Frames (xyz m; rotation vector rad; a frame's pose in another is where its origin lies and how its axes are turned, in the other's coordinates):
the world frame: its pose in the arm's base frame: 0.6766 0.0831 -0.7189 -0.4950 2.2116 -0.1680
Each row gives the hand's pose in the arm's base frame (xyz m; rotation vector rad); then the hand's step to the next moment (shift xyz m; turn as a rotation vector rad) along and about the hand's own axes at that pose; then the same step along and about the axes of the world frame.
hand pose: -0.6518 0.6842 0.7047 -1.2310 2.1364 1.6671
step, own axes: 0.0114 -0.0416 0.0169 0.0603 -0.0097 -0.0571
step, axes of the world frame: 0.0193 0.0146 0.0395 0.0549 -0.0631 -0.0002
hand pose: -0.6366 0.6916 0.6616 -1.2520 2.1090 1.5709
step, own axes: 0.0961 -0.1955 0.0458 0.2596 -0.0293 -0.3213
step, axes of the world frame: 0.1173 0.0209 0.1880 0.2274 -0.3456 -0.0186
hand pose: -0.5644 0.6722 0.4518 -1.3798 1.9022 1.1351
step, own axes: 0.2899 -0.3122 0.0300 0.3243 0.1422 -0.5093
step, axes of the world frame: 0.2038 -0.1016 0.3613 0.3234 -0.4803 -0.2225
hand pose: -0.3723 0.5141 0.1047 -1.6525 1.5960 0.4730
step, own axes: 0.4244 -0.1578 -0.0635 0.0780 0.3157 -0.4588
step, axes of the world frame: 0.1903 -0.3083 0.2789 0.2706 -0.2550 -0.4219
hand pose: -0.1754 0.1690 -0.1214 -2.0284 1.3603 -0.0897
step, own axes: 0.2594 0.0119 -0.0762 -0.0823 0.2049 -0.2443
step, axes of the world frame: 0.0811 -0.2502 0.0636 0.1415 -0.0281 -0.2960
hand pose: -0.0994 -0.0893 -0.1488 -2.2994 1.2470 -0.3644
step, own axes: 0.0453 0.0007 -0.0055 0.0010 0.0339 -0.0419
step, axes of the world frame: 0.0008 -0.0440 0.0121 0.0235 -0.0187 -0.0447
